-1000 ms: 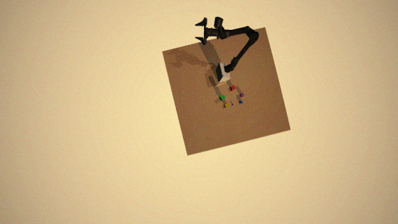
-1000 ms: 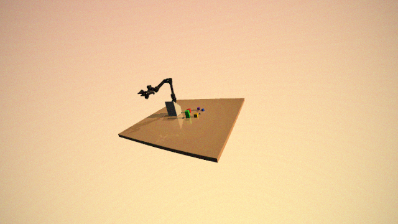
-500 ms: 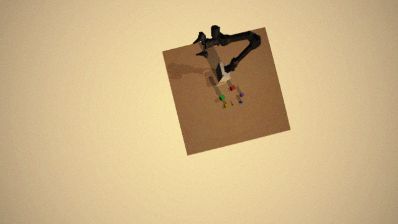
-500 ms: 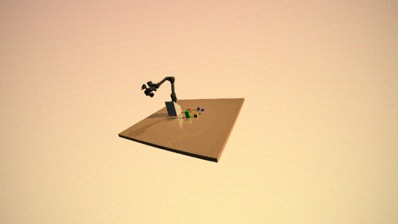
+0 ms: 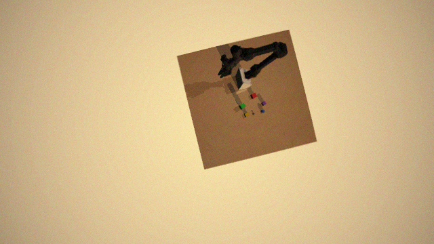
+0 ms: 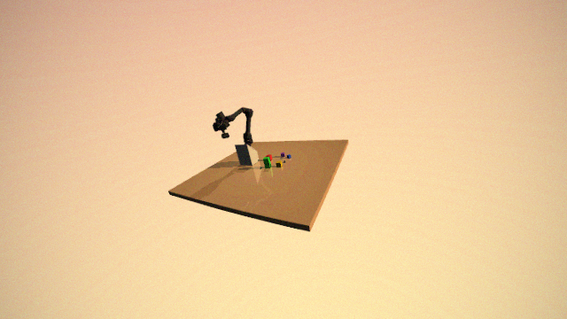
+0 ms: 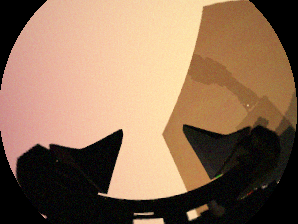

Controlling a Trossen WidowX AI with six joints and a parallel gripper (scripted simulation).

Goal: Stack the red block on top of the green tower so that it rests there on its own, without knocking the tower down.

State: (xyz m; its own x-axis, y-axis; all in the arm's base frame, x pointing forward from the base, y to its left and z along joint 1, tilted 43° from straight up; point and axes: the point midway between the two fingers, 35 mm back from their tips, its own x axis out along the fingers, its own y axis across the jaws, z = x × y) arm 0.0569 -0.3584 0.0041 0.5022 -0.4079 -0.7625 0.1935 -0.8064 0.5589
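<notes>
The red block lies 37 cm to the left of my gripper tip, 37 cm below it and 13 cm ahead of it. Also, from my gripper tip: purple block: 46 cm to the left, 37 cm below, 22 cm ahead; yellow block: 37 cm below, 32 cm ahead, 26 cm to the left; tiny grey piece: 38 cm below, 34 cm to the left, 32 cm ahead.
</notes>
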